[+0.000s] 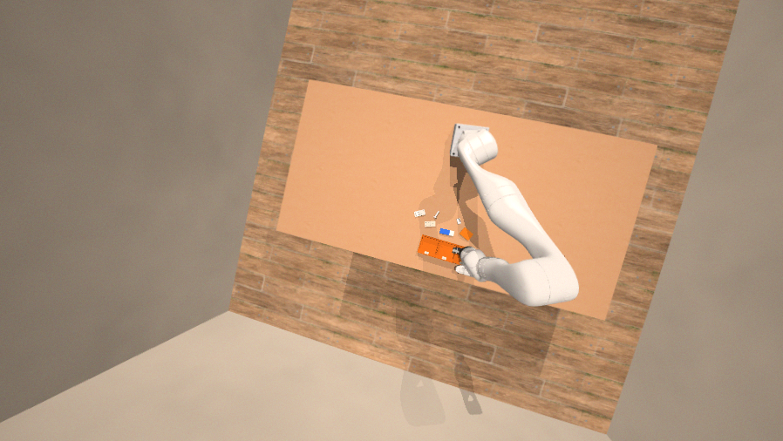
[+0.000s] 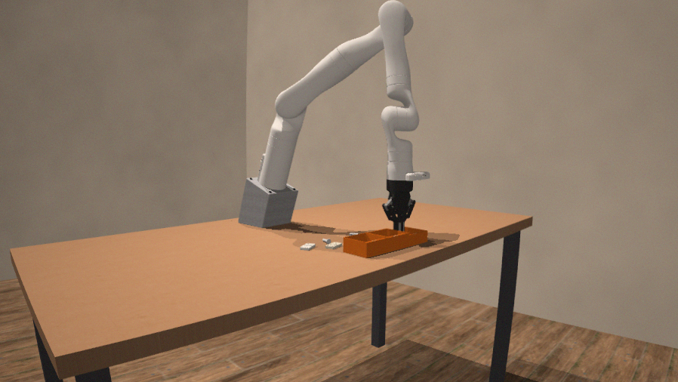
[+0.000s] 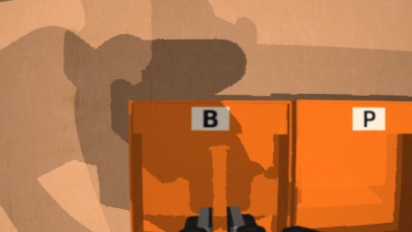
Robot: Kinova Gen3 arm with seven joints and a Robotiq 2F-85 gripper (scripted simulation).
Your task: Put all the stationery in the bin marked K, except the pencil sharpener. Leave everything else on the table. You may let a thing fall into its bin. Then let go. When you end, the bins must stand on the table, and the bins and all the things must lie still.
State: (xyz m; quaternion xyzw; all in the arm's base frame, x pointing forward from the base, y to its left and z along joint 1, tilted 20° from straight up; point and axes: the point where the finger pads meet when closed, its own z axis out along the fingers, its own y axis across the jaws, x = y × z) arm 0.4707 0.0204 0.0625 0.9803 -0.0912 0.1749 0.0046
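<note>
Now: the blue eraser 8 cm behind my hand, 7 cm to the right of it and 3 cm below it. From my hand the other things lie so: orange flat pad 8 cm behind, 3 cm below, 1 cm to the left; tray 8 cm to the right, 2 cm below, 1 cm ahead; pencil sharpener 14 cm behind, 3 cm to the right, 3 cm below.
</note>
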